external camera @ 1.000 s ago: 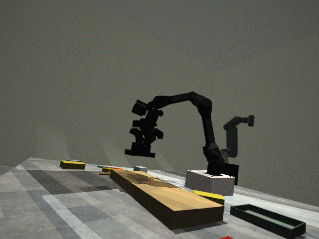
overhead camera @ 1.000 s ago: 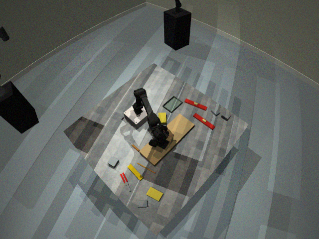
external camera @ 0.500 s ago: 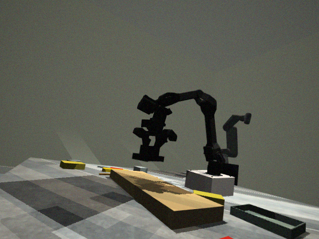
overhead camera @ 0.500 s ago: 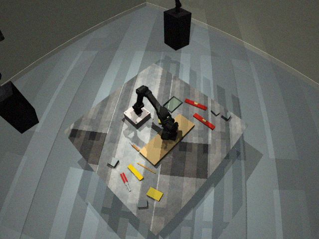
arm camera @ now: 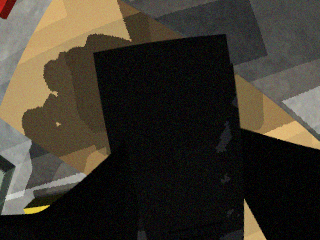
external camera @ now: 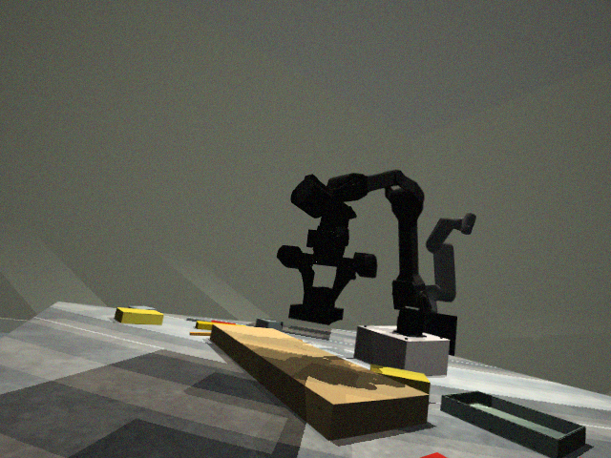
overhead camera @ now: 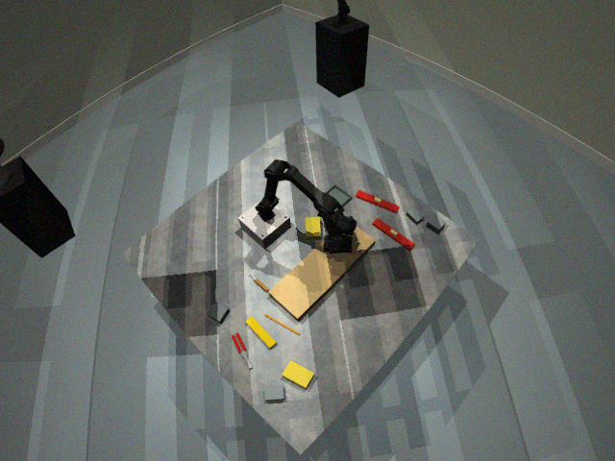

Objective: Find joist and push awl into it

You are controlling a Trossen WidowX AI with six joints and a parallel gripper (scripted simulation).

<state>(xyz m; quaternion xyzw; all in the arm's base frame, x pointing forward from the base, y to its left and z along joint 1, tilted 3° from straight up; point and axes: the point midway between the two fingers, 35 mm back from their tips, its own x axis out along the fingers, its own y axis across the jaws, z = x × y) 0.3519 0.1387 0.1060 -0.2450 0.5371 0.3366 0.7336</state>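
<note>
Right now my gripper tip is 20 mm to the left of the stud finder, 20 mm below it and 20 mm past it. The rest, counted from my gripper tip: pencil: 400 mm to the right, 140 mm below, 100 mm ahead; then awl: 370 mm to the right, 140 mm behind, 130 mm below; then tray: 270 mm behind, 180 mm to the left, 130 mm below.
</note>
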